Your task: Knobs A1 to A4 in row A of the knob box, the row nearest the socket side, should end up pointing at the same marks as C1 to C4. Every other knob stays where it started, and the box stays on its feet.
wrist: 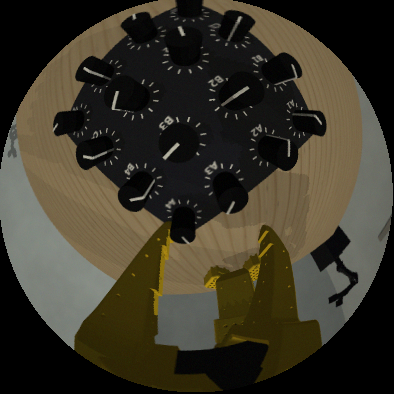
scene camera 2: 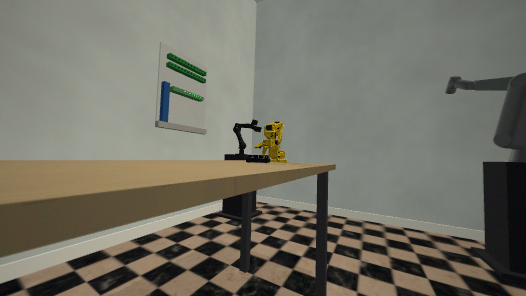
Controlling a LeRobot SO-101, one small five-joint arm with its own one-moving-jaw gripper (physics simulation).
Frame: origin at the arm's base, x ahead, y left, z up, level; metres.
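Seen in the pictures: hand at its tool point: (wrist: 173, 229) (scene camera 2: 269, 157); arm's base at its link origin: (wrist: 235, 266).
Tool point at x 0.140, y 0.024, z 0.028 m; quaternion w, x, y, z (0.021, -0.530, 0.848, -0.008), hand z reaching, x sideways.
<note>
Pixels of each thing's top centre, then the offset from my tool point to it. Level surfaces: height alone.
- black knob box at its top centre: (wrist: 179, 79) (scene camera 2: 258, 155) 0.057 m ahead, 0.030 m right, 0.011 m up
- A2 at its top centre: (wrist: 288, 155) 0.025 m ahead, 0.057 m right, 0.011 m up
- A3 at its top centre: (wrist: 233, 201) 0.015 m ahead, 0.033 m right, 0.011 m up
- A4 at its top centre: (wrist: 182, 237) 0.004 m ahead, 0.008 m right, 0.011 m up
- C4 at its top centre: (wrist: 82, 156) 0.054 m ahead, 0.012 m left, 0.011 m up
- B3 at its top centre: (wrist: 177, 143) 0.039 m ahead, 0.022 m right, 0.011 m up
- B4 at its top centre: (wrist: 129, 199) 0.029 m ahead, 0.002 m left, 0.011 m up
- wooden table at its surface level: 0.027 m down
The black knob box (scene camera 2: 257, 159) (wrist: 212, 127) rests on the table. In the wrist view, row A runs along its lower right edge: knobs A1 (wrist: 309, 122), A2 (wrist: 278, 150), A3 (wrist: 230, 192) and A4 (wrist: 183, 227). C1 (wrist: 236, 26) is at the top and C4 (wrist: 95, 151) at the left. A4's white line points down and slightly right, A3's down and slightly left. My gripper (wrist: 217, 226) is open and empty; its left jaw tip is close to A4's left side, its right jaw stands well right of A4. Whether the left tip touches A4 is unclear.
B3 (wrist: 178, 143) and B4 (wrist: 137, 191) lie behind row A. The wooden table (scene camera 2: 125, 177) (wrist: 332, 175) carries the box and my yellow arm (scene camera 2: 273, 142). A black arm (scene camera 2: 240, 135) (wrist: 345, 270) stands close by, and a grey arm (scene camera 2: 510, 120) stands at the right.
</note>
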